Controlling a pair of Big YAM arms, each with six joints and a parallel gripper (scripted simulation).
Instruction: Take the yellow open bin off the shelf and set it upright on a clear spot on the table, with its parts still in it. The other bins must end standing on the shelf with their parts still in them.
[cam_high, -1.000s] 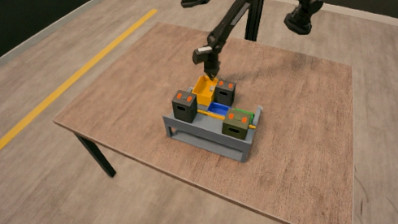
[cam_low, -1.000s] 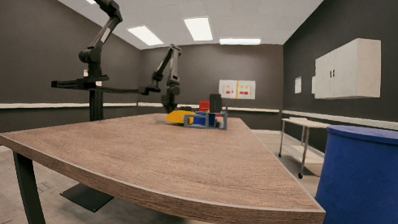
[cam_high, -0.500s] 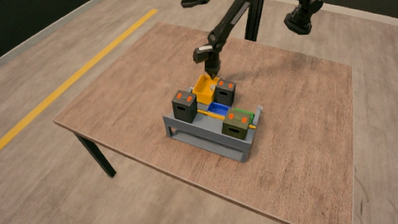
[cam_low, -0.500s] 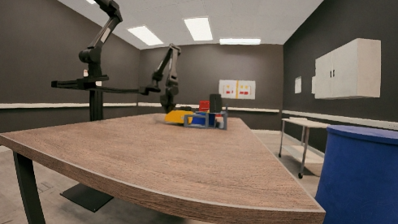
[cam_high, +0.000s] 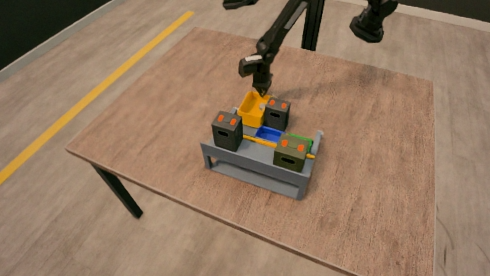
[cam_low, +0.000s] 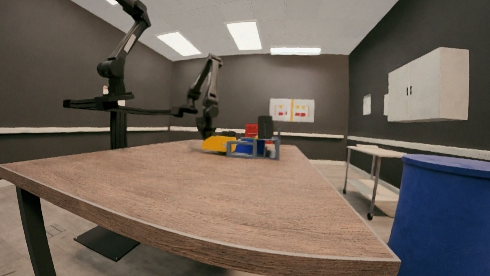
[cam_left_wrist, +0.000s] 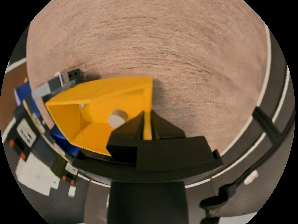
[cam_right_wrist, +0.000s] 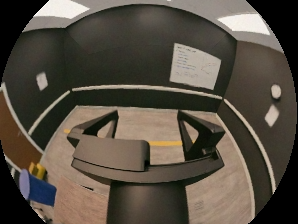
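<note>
Right now my left hand is 8 cm short of the yellow open bin and 1 cm to the right of it. The rest, counted from my left hand: grey shelf (26 cm ahead, 13 cm to the left, 1 cm above); then dark lidded bin (10 cm ahead, 11 cm to the left, 1 cm above).
</note>
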